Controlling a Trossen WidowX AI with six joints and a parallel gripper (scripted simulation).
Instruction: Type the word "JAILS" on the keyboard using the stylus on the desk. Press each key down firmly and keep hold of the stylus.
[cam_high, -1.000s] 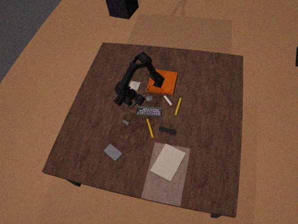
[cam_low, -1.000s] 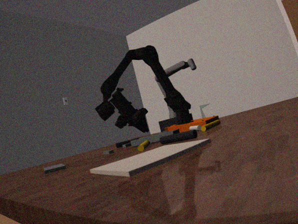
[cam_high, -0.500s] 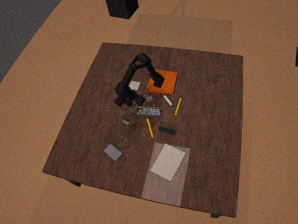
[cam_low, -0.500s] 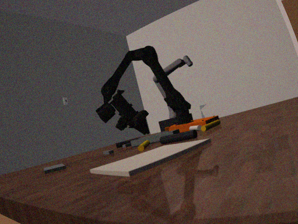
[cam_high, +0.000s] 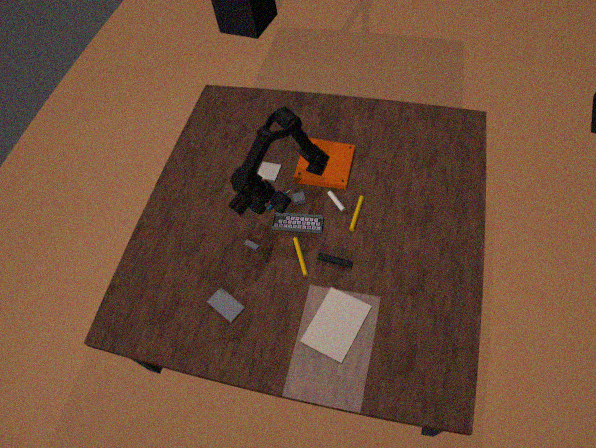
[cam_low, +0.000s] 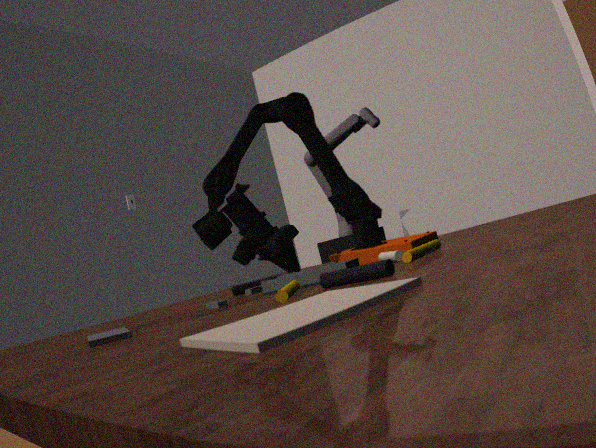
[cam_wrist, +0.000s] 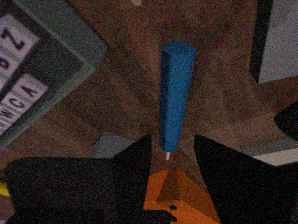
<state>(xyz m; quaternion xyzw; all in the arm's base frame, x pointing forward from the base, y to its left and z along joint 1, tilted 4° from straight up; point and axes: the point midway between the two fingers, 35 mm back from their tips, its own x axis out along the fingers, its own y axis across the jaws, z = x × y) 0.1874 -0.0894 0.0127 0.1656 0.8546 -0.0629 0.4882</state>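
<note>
My gripper tip is now 20 mm past the blue stylus, 10 mm to the right of it and 20 mm above it. Round my gripper tip: white sheet 370 mm ahead, 380 mm to the left, 20 mm below; then grey pad 450 mm ahead, 10 mm to the left, 20 mm below; then white stick 70 mm behind, 210 mm to the left, 10 mm below.
</note>
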